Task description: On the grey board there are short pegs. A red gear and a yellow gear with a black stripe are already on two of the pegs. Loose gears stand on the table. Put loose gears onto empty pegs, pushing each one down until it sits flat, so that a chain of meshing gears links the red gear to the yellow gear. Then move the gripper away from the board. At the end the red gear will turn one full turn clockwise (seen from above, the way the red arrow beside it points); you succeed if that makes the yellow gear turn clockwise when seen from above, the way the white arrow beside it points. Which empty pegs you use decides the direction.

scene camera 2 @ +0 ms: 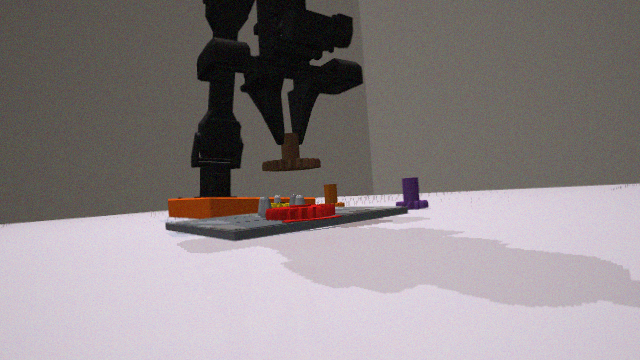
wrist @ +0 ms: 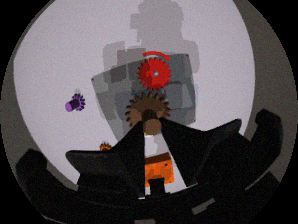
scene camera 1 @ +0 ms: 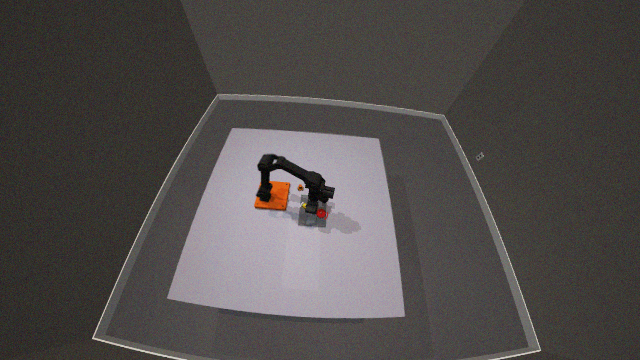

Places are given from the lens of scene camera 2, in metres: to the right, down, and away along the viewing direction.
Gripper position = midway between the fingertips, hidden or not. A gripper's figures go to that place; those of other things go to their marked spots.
my gripper [scene camera 2: 289, 144]: -0.03, -0.04, 0.39
brown gear [scene camera 2: 291, 161]: -0.03, -0.02, 0.36
grey board [scene camera 2: 230, 223]: -0.08, 0.04, 0.31
red gear [scene camera 2: 307, 211]: -0.01, 0.03, 0.30
The marked spots on the red gear and the brown gear are 0.08 m apart.
